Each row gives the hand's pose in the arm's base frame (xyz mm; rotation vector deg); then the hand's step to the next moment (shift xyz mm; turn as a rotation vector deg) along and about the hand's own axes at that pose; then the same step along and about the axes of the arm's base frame.
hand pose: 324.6 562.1 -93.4 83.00 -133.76 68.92
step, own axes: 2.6 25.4 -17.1 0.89 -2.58 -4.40
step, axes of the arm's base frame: -26.5 15.5 -1.3 0.40 1.86 4.81
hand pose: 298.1 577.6 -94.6 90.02 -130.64 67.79
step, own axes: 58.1 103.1 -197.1 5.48 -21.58 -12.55
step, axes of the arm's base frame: -173.6 102.9 110.2 11.73 1.01 22.68
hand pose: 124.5 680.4 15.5 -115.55 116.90 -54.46
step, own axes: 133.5 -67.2 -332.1 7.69 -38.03 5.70
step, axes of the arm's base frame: -121.9 -5.1 343.1 34.75 -5.93 17.18
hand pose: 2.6 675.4 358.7 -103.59 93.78 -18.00
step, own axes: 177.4 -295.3 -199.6 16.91 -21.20 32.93
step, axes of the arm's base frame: 148.4 -234.1 285.8 39.15 -5.99 -15.84
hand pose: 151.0 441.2 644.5 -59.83 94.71 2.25
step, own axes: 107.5 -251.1 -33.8 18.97 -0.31 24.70
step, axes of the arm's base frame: 136.4 -234.7 45.3 19.50 1.19 -24.25
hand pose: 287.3 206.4 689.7 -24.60 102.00 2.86
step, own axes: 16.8 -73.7 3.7 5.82 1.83 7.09
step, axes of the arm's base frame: 23.3 -71.9 -2.6 4.93 2.03 -7.69
